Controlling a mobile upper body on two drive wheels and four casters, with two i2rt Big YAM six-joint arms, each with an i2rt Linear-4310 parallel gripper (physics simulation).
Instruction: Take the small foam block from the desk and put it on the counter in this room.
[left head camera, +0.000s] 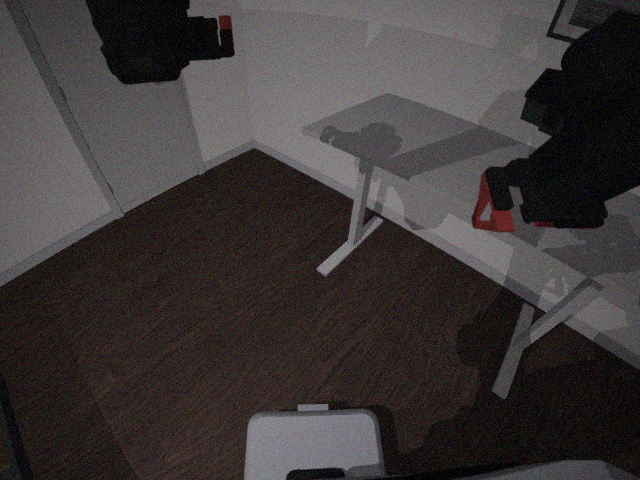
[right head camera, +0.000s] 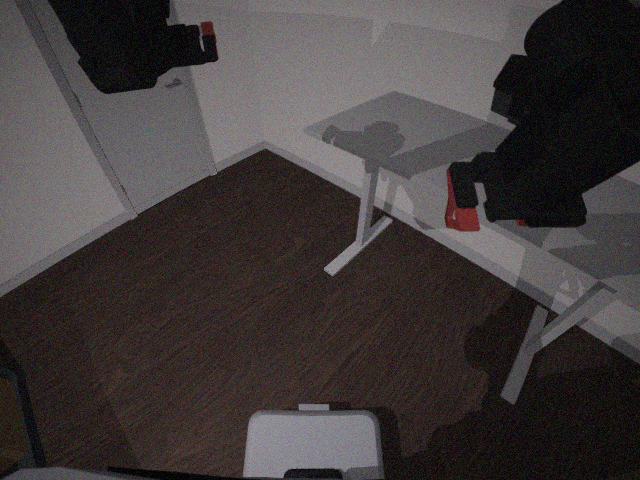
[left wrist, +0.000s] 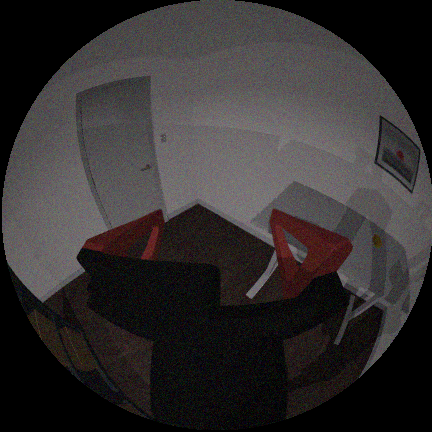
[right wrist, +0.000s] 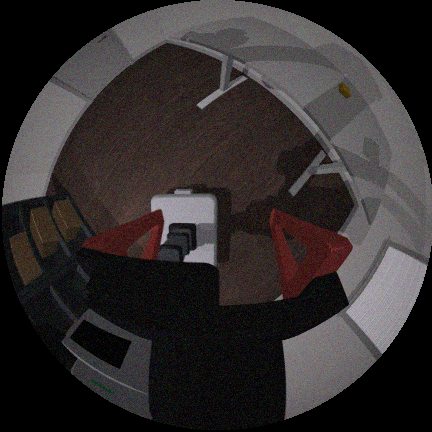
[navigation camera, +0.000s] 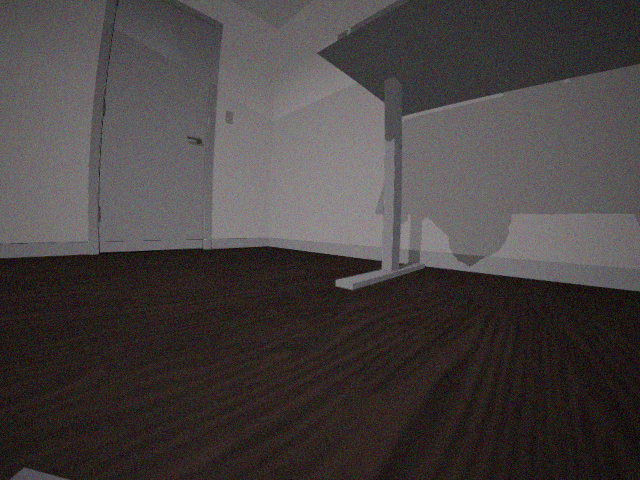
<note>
In view: my left gripper (right head camera: 192, 40), my right gripper (right head camera: 482, 221), a desk (navigation camera: 413, 63) and a door (left head camera: 138, 140).
My left gripper is seen too in the left head camera view (left head camera: 204, 33) and in the left wrist view (left wrist: 216, 214). My right gripper is seen too in the left head camera view (left head camera: 505, 222) and in the right wrist view (right wrist: 216, 214). The desk also shows in the left head camera view (left head camera: 444, 154) and in the right head camera view (right head camera: 416, 139).
</note>
